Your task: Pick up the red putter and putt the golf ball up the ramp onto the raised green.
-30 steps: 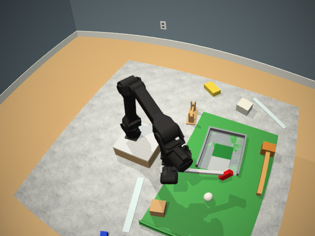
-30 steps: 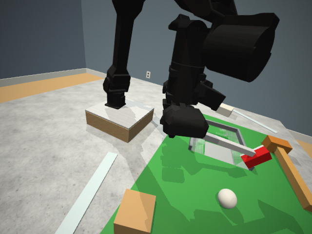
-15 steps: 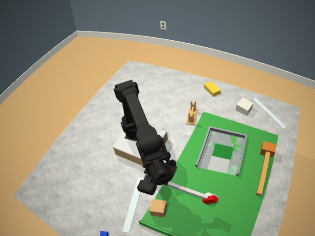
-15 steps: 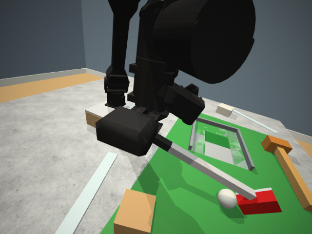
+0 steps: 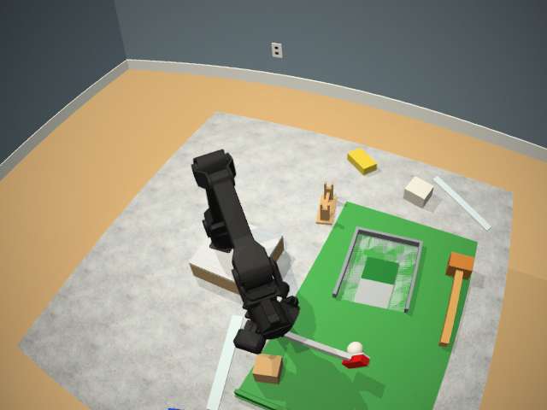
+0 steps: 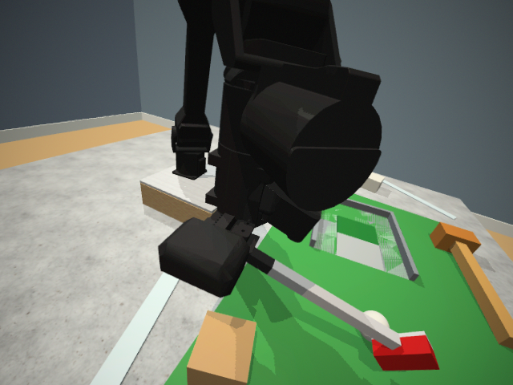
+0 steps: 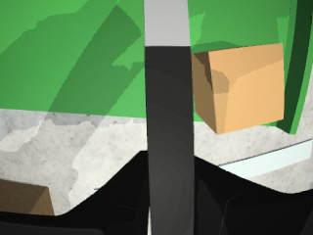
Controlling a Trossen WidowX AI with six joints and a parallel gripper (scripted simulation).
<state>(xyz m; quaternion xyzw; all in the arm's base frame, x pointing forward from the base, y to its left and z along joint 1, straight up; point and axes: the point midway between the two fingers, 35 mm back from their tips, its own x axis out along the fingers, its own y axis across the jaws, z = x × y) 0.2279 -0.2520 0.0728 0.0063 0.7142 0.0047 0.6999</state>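
The tan cube lies 70 mm to the right of my gripper tip, 70 mm below it and 30 mm ahead of it. From my gripper tip the other things lie so: green mat 250 mm ahead, 180 mm to the left, 100 mm below; white golf ball 210 mm ahead, 80 mm below, 50 mm to the left; putter 120 mm ahead, 10 mm below.
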